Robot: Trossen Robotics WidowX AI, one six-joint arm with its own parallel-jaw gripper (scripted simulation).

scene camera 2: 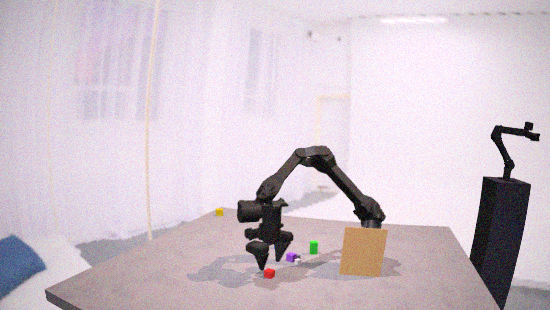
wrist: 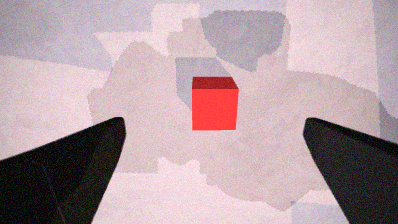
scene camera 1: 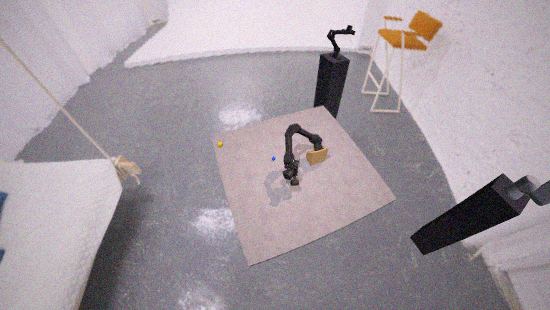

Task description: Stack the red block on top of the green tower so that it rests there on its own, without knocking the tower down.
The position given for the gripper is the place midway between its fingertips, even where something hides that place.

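You've got the gripper (scene camera 2: 269, 265) (wrist: 215, 126) sitting open, and it holds nothing. There's a red block (wrist: 214, 99) as well, but scene camera 1 misses the block, since it's hidden by the gripper there.
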